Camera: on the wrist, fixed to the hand. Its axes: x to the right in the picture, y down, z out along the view.
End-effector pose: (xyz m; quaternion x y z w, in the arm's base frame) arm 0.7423 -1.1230 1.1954 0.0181 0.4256 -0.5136 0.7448
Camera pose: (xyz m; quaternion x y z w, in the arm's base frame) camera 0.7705 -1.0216 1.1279 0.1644 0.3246 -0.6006 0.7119
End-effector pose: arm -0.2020 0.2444 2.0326 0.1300 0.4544 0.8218 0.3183
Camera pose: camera -0.2560 0.1401 2.0754 0.1725 0.6146 0.7110 0.2950
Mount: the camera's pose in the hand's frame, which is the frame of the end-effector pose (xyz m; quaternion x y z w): -0.0289 0.0975 -0.0727 0.1985 0.0123 -0.0176 0.9799
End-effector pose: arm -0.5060 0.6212 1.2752 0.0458 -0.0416 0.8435 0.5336
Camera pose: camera -0.5842 0.5623 1.1975 0.1411 0.1340 0.8259 0.5291
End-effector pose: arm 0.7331 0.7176 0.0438 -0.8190 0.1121 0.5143 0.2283
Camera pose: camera 0.7369 0.5957 0.0711 -0.7655 0.2003 0.4676 0.3940
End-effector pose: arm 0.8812 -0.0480 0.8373 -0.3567 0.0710 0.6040 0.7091
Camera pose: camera 0.8092 -0.1128 0.7582 -0.2175 0.1919 0.5609 0.7754
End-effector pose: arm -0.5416 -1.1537 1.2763 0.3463 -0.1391 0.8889 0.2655
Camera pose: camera -0.6185 -1.2132 1.1977 0.3836 0.0495 0.8982 0.2088
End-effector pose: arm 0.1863 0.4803 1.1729 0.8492 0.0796 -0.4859 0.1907
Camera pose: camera 0.2605 0.4217 1.2547 0.8746 -0.0012 -0.4848 0.0088
